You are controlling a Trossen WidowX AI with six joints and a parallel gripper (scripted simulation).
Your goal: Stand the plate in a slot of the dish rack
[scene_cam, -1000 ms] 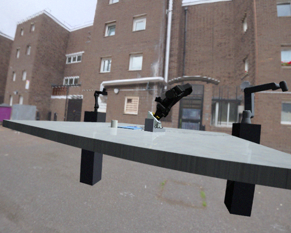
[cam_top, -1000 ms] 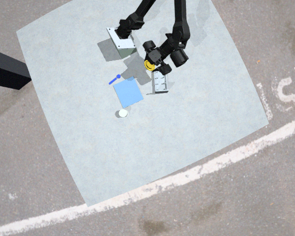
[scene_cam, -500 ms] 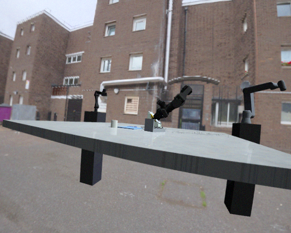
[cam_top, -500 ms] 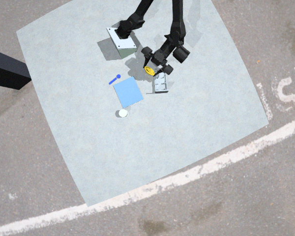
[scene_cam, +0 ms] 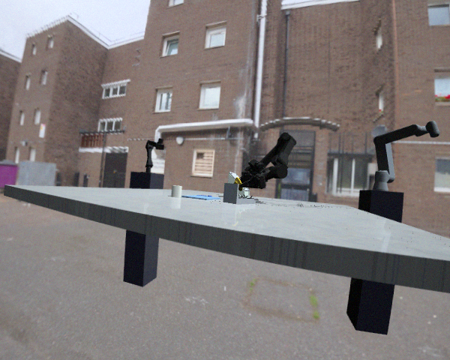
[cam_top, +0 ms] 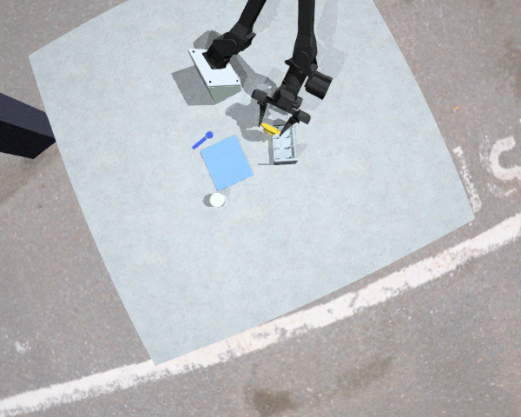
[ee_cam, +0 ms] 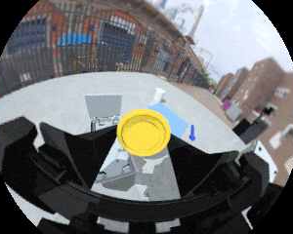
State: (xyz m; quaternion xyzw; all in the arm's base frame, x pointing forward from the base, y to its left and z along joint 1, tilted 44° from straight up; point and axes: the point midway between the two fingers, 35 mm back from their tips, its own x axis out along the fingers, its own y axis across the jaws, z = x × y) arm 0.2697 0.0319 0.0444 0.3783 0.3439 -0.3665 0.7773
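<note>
My gripper tip is 50 mm short of the grey dish rack, 50 mm above it and 30 mm to the right of it. Also, from my gripper tip: blue utensil: 190 mm to the right, 110 mm behind, 70 mm below; plate: 10 mm to the left; mat: 160 mm to the right, 70 mm below.
</note>
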